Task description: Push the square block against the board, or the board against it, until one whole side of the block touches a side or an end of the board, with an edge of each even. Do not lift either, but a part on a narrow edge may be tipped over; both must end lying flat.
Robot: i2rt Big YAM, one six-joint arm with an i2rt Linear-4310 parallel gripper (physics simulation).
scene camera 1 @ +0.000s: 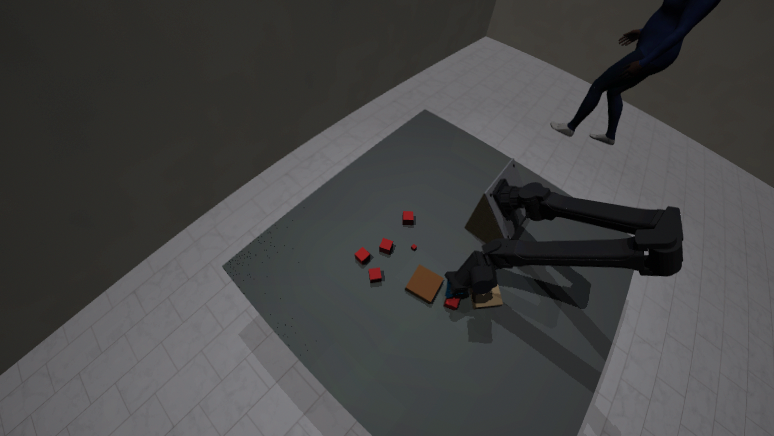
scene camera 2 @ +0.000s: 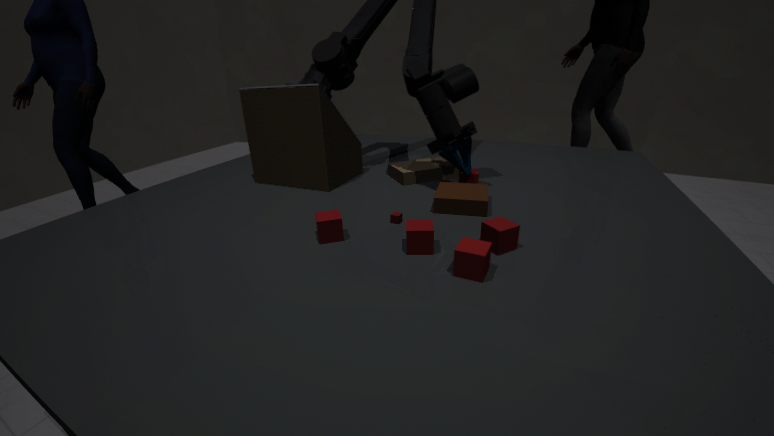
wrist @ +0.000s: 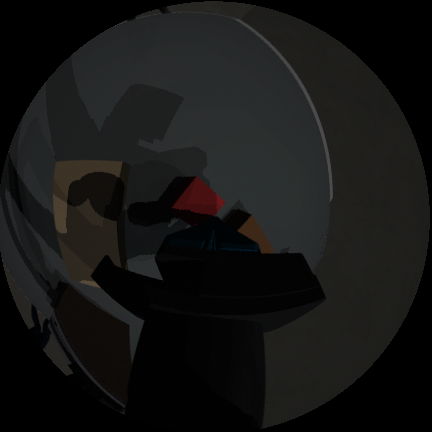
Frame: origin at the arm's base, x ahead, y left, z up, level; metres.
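Seen in the pictures: gripper, fingertip midpoint: (scene camera 1: 446, 296) (scene camera 2: 468, 174) (wrist: 214, 221); arm's base at its link origin: (scene camera 1: 502, 198) (scene camera 2: 307, 106).
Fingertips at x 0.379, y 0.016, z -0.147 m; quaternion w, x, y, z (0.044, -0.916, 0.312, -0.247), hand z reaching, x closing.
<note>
Pixels of each thing's top centre, then the offset from my fingertips to it. Level surfaces: height alone.
- brown square block at its top centre: (wrist: 243, 259) (scene camera 2: 462, 190) (scene camera 1: 424, 282) dx -0.001, dy -0.088, dz -0.008 m
- dark table top at its surface level: dz -0.040 m
- tan board at its top centre: (wrist: 81, 234) (scene camera 2: 423, 164) (scene camera 1: 484, 284) dx -0.124, dy +0.092, dz -0.008 m
- red cube at its top centre: (wrist: 198, 205) (scene camera 2: 468, 170) (scene camera 1: 453, 300) dx -0.003, dy +0.025, dz +0.001 m
The brown square block (scene camera 1: 424, 283) (scene camera 2: 460, 197) lies flat on the dark table top (scene camera 1: 378, 352); in the wrist view its orange corner (wrist: 255, 238) shows right of the fingers. The tan board (scene camera 1: 488, 297) (scene camera 2: 416, 170) (wrist: 86, 225) lies flat a short gap away, partly hidden under the arm. My gripper (scene camera 1: 450, 292) (scene camera 2: 464, 165) (wrist: 214, 221) is shut and empty. It is low over the table in the gap between block and board, right beside a red cube (scene camera 1: 452, 303) (scene camera 2: 472, 175) (wrist: 197, 199). Block and board do not touch.
Several red cubes (scene camera 1: 408, 217) (scene camera 1: 385, 245) (scene camera 1: 362, 254) (scene camera 1: 375, 274) and a tiny one (scene camera 1: 413, 246) lie left of the block. A brown wedge-shaped box (scene camera 1: 484, 222) (scene camera 2: 292, 135) stands by the arm's base. People (scene camera 1: 622, 70) (scene camera 2: 64, 92) (scene camera 2: 612, 70) walk beyond the table.
</note>
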